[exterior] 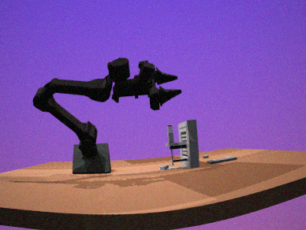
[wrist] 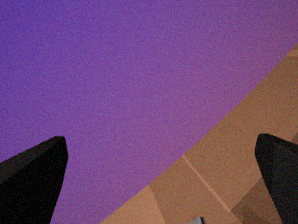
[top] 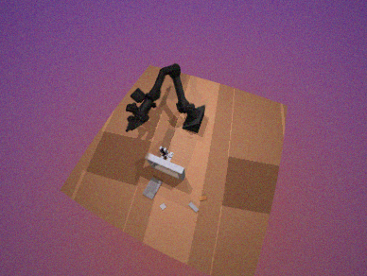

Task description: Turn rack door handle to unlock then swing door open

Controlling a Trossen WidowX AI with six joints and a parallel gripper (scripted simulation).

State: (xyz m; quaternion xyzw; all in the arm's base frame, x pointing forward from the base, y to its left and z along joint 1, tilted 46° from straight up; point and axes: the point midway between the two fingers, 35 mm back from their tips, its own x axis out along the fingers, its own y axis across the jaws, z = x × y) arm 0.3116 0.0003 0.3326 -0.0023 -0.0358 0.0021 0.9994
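My gripper tip is now 3 cm past the upright handle, 17 cm to the right of it and 19 cm above it. Round my gripper tip: orange piece: 12 cm ahead, 48 cm to the left, 29 cm below; flat grey plate: 19 cm ahead, 17 cm to the left, 29 cm below.
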